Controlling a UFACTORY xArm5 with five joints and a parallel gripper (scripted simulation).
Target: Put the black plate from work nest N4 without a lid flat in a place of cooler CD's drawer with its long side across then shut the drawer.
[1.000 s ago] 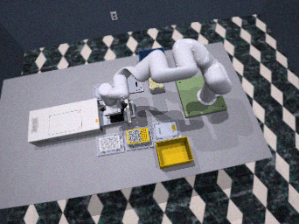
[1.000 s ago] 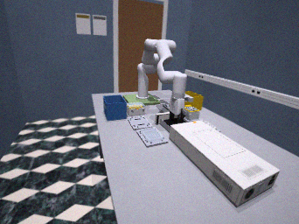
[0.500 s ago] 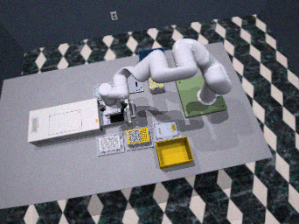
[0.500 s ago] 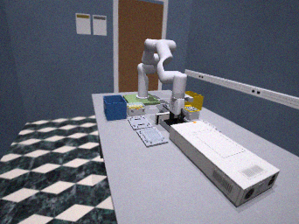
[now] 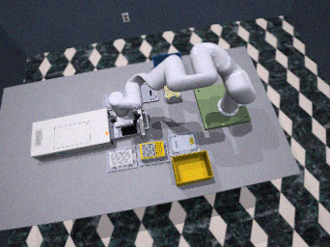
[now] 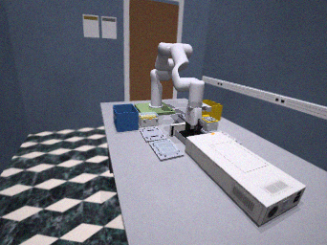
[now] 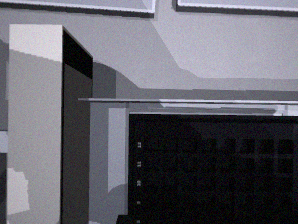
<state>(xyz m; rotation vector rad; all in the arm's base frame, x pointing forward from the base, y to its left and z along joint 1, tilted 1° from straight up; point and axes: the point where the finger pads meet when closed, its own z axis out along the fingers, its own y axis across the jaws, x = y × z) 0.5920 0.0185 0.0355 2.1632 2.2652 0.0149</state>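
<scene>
My hand is 30 mm short of the cooler drawer and 10 mm above it. Also, from my hand: clear plate: 70 mm ahead, 180 mm to the right, 30 mm below; black plate: 10 mm below; white cooler CD: 180 mm ahead, 10 mm to the left, 10 mm below.
</scene>
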